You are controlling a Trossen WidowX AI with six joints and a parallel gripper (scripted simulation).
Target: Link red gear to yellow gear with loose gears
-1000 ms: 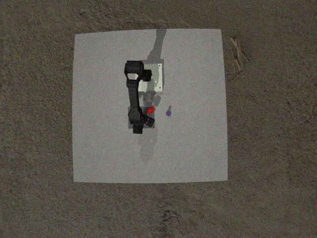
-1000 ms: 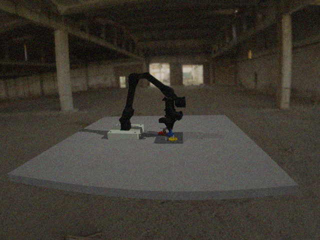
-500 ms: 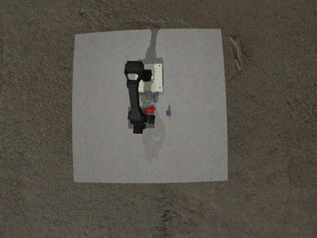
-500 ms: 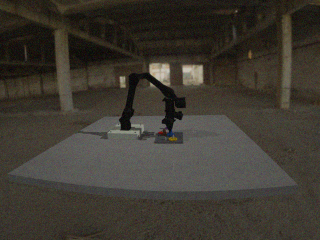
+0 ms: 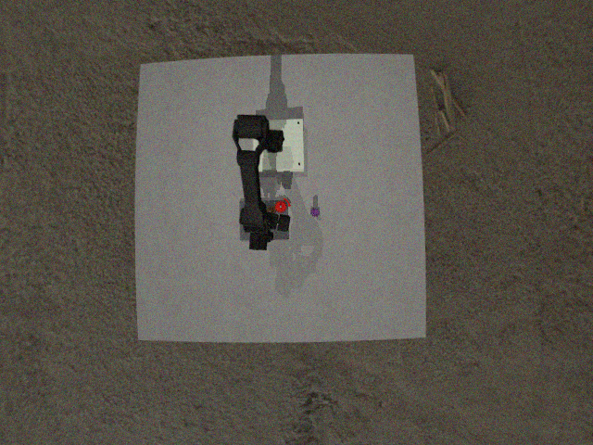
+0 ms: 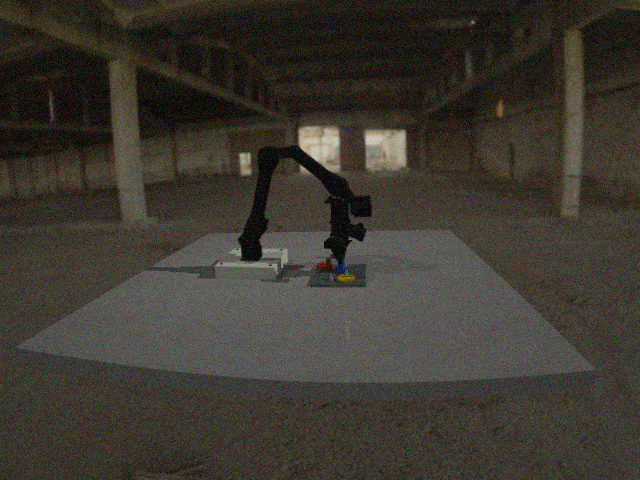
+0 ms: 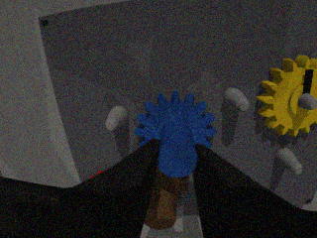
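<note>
My gripper tip is now 10 mm above the blue gear. From my gripper tip the other things lie so: red gear (60 mm behind, 50 mm to the left, 20 mm below); then brown gear (40 mm behind, 10 mm to the left, 10 mm below); then yellow gear (20 mm ahead, 80 mm to the right, 20 mm below).
</note>
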